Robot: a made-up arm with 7 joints.
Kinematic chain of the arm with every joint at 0, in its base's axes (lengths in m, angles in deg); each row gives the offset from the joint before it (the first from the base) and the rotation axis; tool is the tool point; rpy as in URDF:
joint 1: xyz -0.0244 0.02 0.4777 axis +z
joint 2: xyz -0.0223 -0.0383 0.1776 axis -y
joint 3: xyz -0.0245 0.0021 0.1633 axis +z
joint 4: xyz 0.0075 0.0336 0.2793 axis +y
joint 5: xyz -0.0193 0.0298 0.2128 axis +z
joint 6: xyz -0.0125 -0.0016 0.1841 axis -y
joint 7: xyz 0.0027 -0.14 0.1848 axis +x
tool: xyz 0.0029 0.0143 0.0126 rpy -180 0 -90
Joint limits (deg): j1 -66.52..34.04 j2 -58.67..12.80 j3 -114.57..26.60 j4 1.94..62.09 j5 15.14..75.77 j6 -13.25..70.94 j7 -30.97..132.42
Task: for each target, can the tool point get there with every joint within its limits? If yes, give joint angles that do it. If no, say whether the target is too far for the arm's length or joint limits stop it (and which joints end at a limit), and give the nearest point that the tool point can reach.
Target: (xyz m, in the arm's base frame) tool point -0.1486 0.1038 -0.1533
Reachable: no: joint limits stop it (at a limit: joint 1, joint 2, joint 4, joint 5, joint 6, joint 7) | nearest point 0.5464 0.5349 0.4925 | short by 1.042 m
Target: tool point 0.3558 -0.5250 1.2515
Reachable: yes | joints -7.06 -40.86 -72.12 54.58 53.56 51.53 32.15
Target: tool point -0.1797 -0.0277 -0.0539
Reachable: no: joint limits stop it (at a limit: joint 1, joint 2, joint 4, joint 5, joint 6, joint 7) | nearest point 0.1422 -0.7413 0.4870 | short by 0.952 m
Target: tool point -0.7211 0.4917 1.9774
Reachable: no: too far | nearest point -0.4469 0.3061 1.5666 | short by 0.528 m
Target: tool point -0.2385 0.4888 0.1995
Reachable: no: joint limits stop it (at a limit: joint 1, joint 2, joint 3, joint 4, joint 5, joint 6, joint 7) | nearest point 0.4189 0.6555 0.5553 | short by 0.766 m
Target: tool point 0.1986 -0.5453 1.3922
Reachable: yes | joints -47.50 -32.38 -17.47 25.77 39.75 51.96 -18.64
